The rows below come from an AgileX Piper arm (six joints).
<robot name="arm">
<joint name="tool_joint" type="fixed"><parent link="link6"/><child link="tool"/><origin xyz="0 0 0" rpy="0 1.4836 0"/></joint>
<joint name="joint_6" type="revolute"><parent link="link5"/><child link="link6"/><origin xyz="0.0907 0 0.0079"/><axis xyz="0.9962 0 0.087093"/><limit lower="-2.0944" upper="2.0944"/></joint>
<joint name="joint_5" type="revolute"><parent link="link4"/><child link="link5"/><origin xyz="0 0 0"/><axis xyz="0 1 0"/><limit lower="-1.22" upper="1.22"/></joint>
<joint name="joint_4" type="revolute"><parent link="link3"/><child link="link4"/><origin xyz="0.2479 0 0.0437"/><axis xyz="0.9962 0 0.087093"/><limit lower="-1.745" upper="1.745"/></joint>
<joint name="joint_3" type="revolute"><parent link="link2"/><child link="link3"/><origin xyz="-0.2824 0 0.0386"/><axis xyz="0 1 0"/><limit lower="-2.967" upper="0"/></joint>
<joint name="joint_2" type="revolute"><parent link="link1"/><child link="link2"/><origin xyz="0 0 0"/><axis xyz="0 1 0"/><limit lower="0" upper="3.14"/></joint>
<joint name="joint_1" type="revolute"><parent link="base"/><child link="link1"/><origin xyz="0 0 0.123"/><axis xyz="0 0 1"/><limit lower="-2.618" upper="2.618"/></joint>
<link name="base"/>
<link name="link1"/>
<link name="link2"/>
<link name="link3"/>
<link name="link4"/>
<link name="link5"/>
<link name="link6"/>
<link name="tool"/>
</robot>
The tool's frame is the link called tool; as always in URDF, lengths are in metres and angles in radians.
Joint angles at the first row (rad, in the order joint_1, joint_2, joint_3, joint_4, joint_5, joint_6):
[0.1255, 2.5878, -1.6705, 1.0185, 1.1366, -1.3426]
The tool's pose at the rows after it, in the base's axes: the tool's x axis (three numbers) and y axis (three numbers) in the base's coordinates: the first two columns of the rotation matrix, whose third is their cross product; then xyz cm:
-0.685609 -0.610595 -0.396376 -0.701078 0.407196 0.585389 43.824 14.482 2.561
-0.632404 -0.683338 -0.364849 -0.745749 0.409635 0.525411 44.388 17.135 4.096
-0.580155 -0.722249 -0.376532 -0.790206 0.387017 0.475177 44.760 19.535 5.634
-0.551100 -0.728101 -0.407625 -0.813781 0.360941 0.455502 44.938 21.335 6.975
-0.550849 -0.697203 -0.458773 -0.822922 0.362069 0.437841 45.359 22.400 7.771
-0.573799 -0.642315 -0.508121 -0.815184 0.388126 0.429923 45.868 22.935 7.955
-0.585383 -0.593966 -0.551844 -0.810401 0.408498 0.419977 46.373 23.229 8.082
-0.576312 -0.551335 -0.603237 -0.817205 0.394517 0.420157 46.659 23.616 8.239
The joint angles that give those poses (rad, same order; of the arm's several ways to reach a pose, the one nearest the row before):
[0.1799, 2.5878, -1.7814, 0.8820, 1.1458, -1.2019]
[0.2462, 2.5878, -1.8809, 0.7691, 1.1584, -1.0909]
[0.2983, 2.5886, -1.9630, 0.7184, 1.1697, -1.0410]
[0.3312, 2.5886, -2.0199, 0.7216, 1.1812, -1.0215]
[0.3452, 2.5886, -2.0468, 0.7614, 1.1484, -1.0214]
[0.3483, 2.5903, -2.0479, 0.8208, 1.0882, -1.0275]
[0.3483, 2.5925, -2.0479, 0.8741, 1.0355, -1.0448]
[0.3483, 2.5972, -2.0479, 0.9502, 1.0097, -1.0995]

